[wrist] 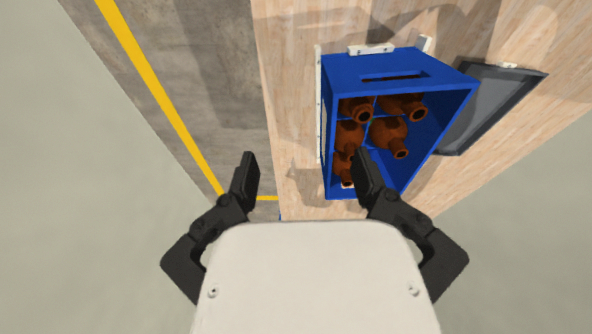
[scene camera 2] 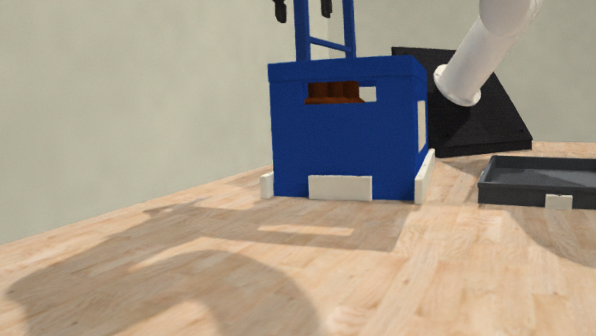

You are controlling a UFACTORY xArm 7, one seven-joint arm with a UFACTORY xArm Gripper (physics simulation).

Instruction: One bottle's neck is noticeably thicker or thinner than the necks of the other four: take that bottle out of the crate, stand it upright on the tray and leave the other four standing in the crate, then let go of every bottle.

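Pixels of known places: gripper, between the fingertips: (wrist: 304, 160) (scene camera 2: 303, 19); arm's base, origin of its link: (scene camera 2: 456, 86).
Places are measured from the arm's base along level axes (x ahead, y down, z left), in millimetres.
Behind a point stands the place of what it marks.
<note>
The blue crate (scene camera 2: 345, 135) @[x 542, y 72, z 120 mm] (wrist: 345, 67) @[x 330, y 70, z -63 mm] stands on the table and holds brown bottles. In the wrist view the bottles show as a top-left bottle (wrist: 362, 105) @[x 351, y -1, z -36 mm], a top-right bottle (wrist: 395, 103) @[x 336, y 27, z 31 mm], a middle-right bottle (wrist: 387, 131) @[x 389, y 34, z 68 mm], a middle-left bottle (wrist: 348, 134) @[x 424, y 32, z -2 mm] and a lower-left bottle (wrist: 342, 164) @[x 503, y 30, z 36 mm], partly behind a finger. Which neck differs I cannot tell for certain. The dark grey tray (scene camera 2: 510, 194) @[x 462, y 139, z 305 mm] (wrist: 492, 100) @[x 261, y 147, z 349 mm] lies beside the crate, with no bottle visible on it. My gripper (scene camera 2: 303, 10) @[x 370, y -131, z -128 mm] (wrist: 304, 160) @[x 370, y -131, z -128 mm] is open and empty, above crate height; its right finger overlaps the crate's lower-left part in the wrist view.
White blocks (scene camera 2: 340, 188) @[x 555, y 137, z 121 mm] (wrist: 371, 49) @[x 296, y 122, z -17 mm] stand around the crate's base. A blue upright frame (scene camera 2: 302, 30) rises behind the crate. A black sloped block (scene camera 2: 480, 120) @[x 11, y 80, z 66 mm] stands behind, near a white arm part (scene camera 2: 475, 60) @[x 77, y -51, z 87 mm]. The wooden table (scene camera 2: 350, 290) @[x 744, y 152, z 302 mm] (wrist: 295, 100) @[x 453, y 152, z -105 mm] borders a grey floor with yellow lines (wrist: 155, 90).
</note>
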